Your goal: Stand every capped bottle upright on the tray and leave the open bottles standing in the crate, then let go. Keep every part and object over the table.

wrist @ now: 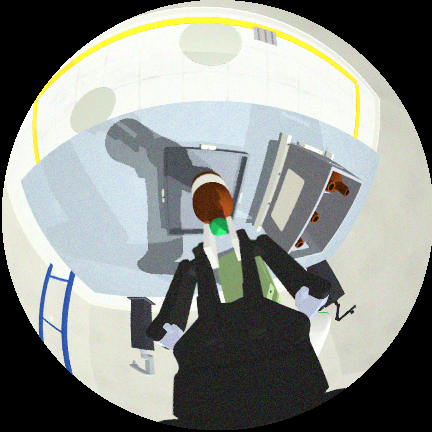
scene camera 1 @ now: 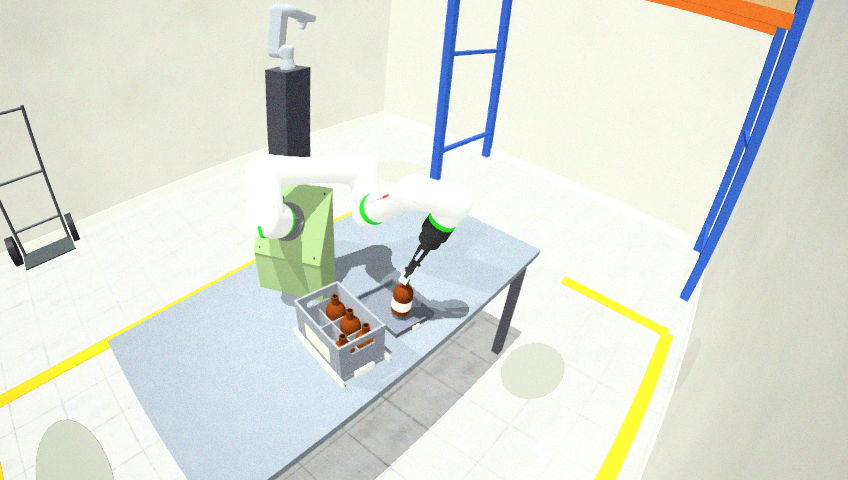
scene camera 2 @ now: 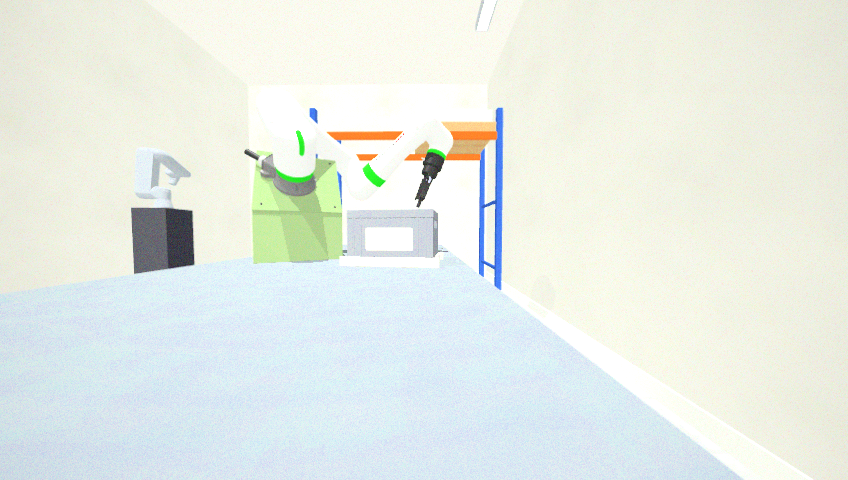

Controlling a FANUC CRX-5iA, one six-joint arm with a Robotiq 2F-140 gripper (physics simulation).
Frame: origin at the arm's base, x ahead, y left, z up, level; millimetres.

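Seen in the pictures: gripper, between the fingertips: (wrist: 219,228) (scene camera 1: 404,279); arm's base, origin of its link: (scene camera 1: 287,221) (scene camera 2: 295,181).
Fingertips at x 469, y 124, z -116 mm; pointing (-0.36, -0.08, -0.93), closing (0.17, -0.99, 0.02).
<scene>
Offsets run from my fingertips to a thing's middle. Level surfaces: height alone.
A brown capped bottle @[dy +0, dx +0, dz -73 mm] (scene camera 1: 402,293) (wrist: 212,200) with a white label and a green cap @[dy +1, dx +6, dz +2 mm] (wrist: 218,227) is upright, or nearly so, over the tray (scene camera 1: 379,304) (wrist: 231,164). Whether its base touches the tray is hard to tell. My gripper (scene camera 1: 405,277) (scene camera 2: 418,205) (wrist: 219,228) leans at a slant above the bottle and is shut on its capped top. The grey crate @[dy -272, dx -79, dz -97 mm] (scene camera 1: 355,361) (scene camera 2: 353,236) (wrist: 311,173) holds several brown bottles with open necks, among them one bottle @[dy -206, dx -150, dz -99 mm] (scene camera 1: 335,310) at the back and one @[dy -229, dx -64, dz -99 mm] (scene camera 1: 350,324) in the middle. The crate hides its bottles in scene camera 2.
The crate stands close beside the tray on the blue-grey table @[dz -185 mm] (scene camera 1: 196,356) (scene camera 2: 297,356). The green robot base (scene camera 1: 294,261) (scene camera 2: 297,237) (wrist: 231,280) stands behind the crate and tray. The table's front edge runs near both. A blue rack (scene camera 1: 441,89) (scene camera 2: 498,196) stands beyond the table.
</scene>
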